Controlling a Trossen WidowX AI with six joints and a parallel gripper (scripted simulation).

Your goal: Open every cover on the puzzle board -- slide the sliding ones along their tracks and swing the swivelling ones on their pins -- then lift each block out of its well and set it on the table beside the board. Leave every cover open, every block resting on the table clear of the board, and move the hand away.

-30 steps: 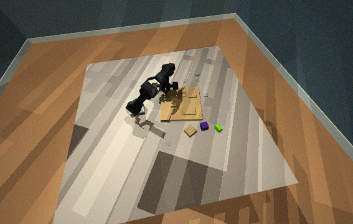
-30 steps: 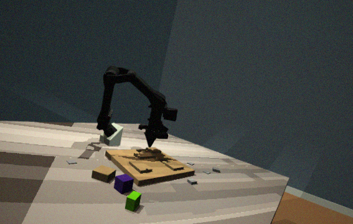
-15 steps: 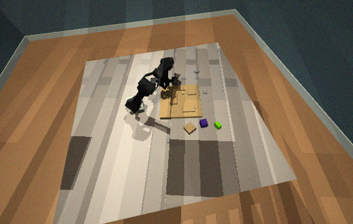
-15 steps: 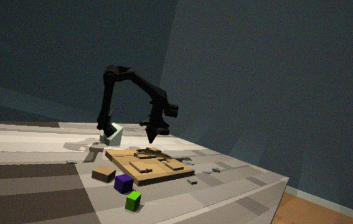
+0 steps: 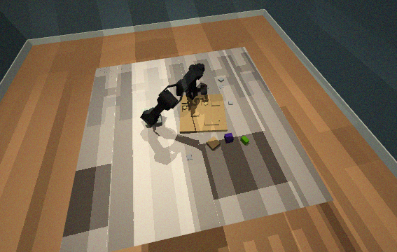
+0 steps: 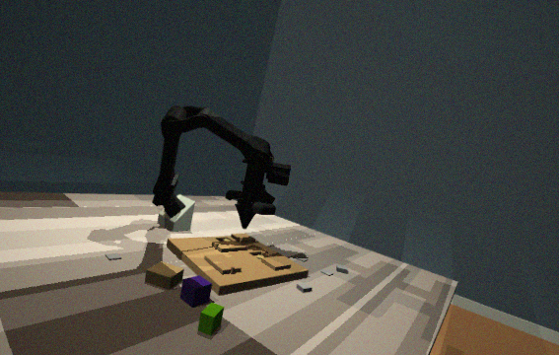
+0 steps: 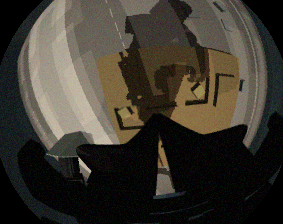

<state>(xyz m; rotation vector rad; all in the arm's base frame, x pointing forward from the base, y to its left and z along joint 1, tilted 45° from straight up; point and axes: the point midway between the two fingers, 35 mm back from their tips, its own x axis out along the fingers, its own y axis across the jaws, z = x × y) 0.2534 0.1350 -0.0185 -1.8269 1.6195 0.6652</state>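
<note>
Right now the tan puzzle board is 6 cm ahead of my gripper tip, 5 cm to the right of it and 6 cm below it. From my gripper tip the other things lie so: purple block 20 cm ahead, 27 cm to the right, 6 cm below; brown block 11 cm ahead, 29 cm to the right, 6 cm below; green block 30 cm ahead, 29 cm to the right, 6 cm below.
</note>
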